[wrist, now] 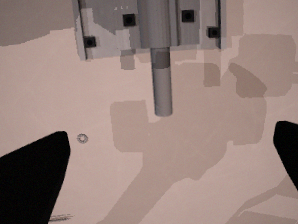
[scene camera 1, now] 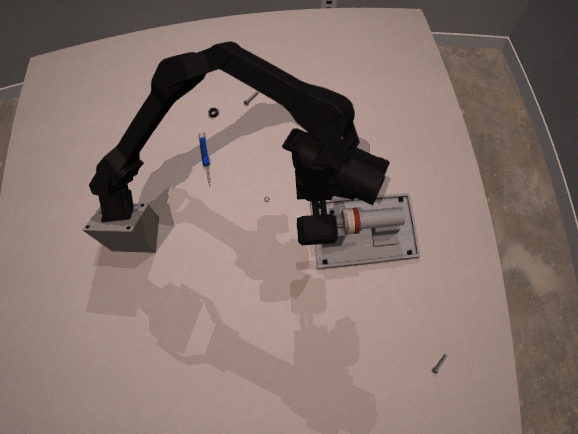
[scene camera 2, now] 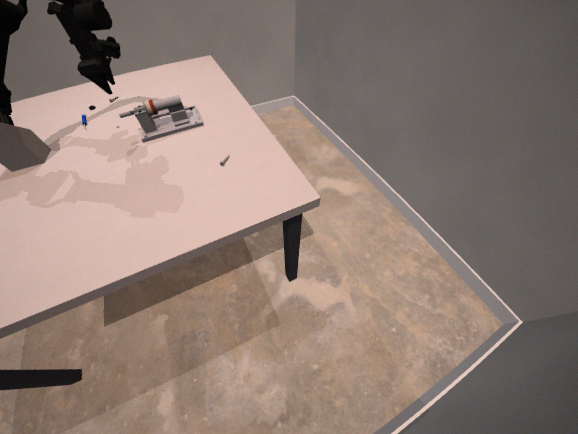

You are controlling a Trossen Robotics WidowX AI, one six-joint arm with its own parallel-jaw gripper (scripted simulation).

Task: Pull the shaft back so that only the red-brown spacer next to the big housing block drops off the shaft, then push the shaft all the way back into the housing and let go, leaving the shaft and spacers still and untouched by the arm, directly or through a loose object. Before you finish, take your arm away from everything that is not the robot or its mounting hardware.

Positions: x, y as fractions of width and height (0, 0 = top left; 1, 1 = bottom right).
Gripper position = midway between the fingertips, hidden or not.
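Observation:
My gripper (scene camera 1: 0.54, 0.48) is visible, the same gripper also appearing at (wrist: 0.58, 0.61) and (scene camera 2: 0.19, 0.21). A grey shaft (wrist: 0.54, 0.26) is visible too.

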